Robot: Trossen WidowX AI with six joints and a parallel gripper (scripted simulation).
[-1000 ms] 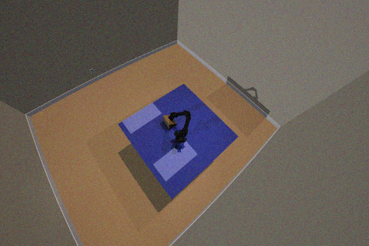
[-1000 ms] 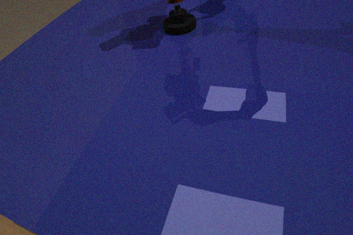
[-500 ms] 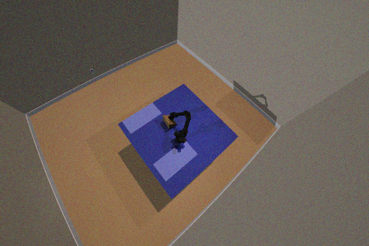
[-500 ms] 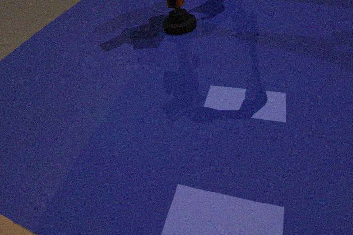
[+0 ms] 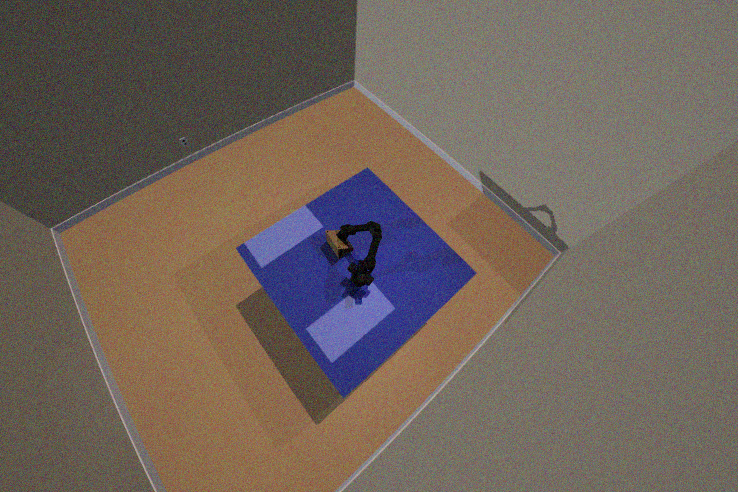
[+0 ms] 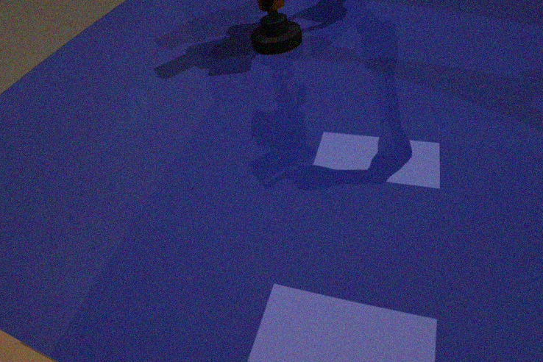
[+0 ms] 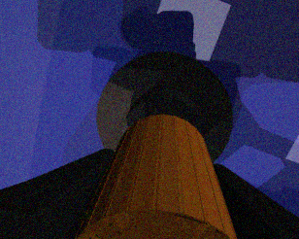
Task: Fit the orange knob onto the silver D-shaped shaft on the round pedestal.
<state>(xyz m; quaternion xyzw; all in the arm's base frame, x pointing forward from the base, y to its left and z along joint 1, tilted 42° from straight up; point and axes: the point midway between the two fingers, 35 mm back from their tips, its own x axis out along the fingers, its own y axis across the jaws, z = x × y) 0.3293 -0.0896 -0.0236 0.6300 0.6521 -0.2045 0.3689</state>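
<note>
Now: gripper tip 40 mm below the orange knob. From my gripper tip the other things lie so: round pedestal: 40 mm below.
</note>
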